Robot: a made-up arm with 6 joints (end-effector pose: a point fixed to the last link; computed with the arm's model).
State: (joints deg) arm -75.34 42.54 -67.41 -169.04 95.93 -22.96
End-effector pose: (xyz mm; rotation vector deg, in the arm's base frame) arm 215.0 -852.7 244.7 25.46 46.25 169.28
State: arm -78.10 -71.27 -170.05 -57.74 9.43 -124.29
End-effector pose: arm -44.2 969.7 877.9 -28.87 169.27 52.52
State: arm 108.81 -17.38 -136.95 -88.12 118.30 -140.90
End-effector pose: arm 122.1 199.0 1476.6 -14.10 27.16 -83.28
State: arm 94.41 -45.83 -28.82 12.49 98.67 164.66
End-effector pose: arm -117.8 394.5 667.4 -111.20 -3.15 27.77
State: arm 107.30 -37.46 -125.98 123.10 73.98 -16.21
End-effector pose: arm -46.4 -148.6 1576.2 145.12 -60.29 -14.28
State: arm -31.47 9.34 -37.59 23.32 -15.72 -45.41
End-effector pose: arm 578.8 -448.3 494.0 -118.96 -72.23 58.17
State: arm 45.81 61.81 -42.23 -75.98 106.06 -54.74
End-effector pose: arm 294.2 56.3 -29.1 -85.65 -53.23 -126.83
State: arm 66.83 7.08 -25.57 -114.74 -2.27 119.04
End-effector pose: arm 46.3 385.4 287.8 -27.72 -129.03 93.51
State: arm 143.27 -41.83 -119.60 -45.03 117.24 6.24
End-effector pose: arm 64.9 79.6 1403.7 -3.75 160.30 -57.44
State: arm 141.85 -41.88 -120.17 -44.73 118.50 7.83
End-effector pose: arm 72.1 74.4 1400.6 -1.26 162.02 -59.61
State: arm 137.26 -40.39 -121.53 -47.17 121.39 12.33
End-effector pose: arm 81.2 75.7 1395.7 12.51 165.91 -65.13
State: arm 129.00 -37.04 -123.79 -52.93 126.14 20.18
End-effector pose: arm 95.1 82.5 1388.6 -37.84 -153.13 65.21
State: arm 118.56 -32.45 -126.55 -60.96 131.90 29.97
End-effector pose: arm 114.6 88.6 1380.9 -65.90 -130.52 58.58
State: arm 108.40 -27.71 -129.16 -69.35 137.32 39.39
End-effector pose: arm 134.6 91.0 1374.1 -88.54 -105.93 47.31
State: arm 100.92 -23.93 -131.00 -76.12 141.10 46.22
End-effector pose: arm 149.2 92.7 1369.9 -102.54 -86.69 36.42
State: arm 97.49 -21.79 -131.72 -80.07 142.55 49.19
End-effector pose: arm 156.0 97.8 1368.9 -109.02 -77.53 30.42
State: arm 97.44 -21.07 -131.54 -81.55 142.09 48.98
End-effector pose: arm 156.2 106.5 1370.7 -110.83 -77.20 29.54
